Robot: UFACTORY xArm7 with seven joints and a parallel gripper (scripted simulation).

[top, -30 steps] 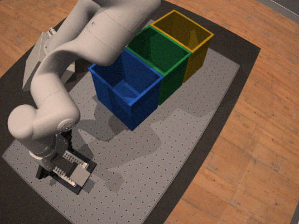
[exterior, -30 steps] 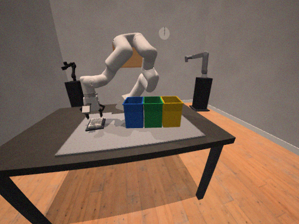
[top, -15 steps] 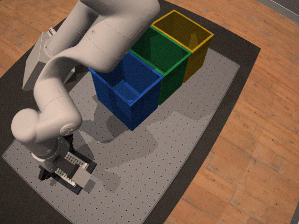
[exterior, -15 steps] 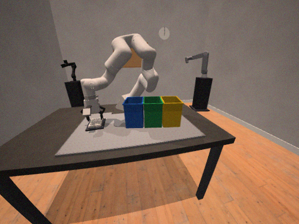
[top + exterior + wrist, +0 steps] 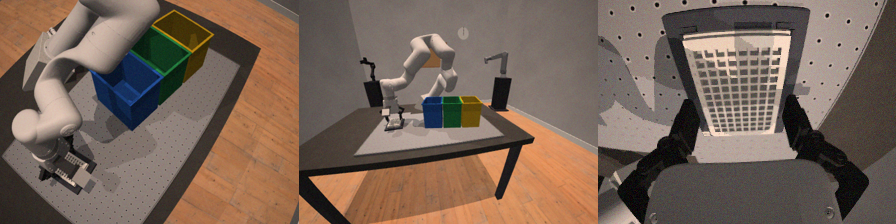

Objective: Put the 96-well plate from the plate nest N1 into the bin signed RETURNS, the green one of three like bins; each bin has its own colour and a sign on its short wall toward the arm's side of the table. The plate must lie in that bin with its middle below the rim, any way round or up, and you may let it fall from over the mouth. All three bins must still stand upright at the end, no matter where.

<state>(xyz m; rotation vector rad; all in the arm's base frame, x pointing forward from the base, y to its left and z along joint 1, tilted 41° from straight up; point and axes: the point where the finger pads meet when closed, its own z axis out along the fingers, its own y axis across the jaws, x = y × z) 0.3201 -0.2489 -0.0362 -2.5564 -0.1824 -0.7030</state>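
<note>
The white 96-well plate lies 3 cm below my hand. Also, from my hand: blue bin: 3 cm behind, 30 cm to the left, 4 cm above; green bin: 3 cm behind, 43 cm to the left, 4 cm above; dark plate nest: 4 cm below.
</note>
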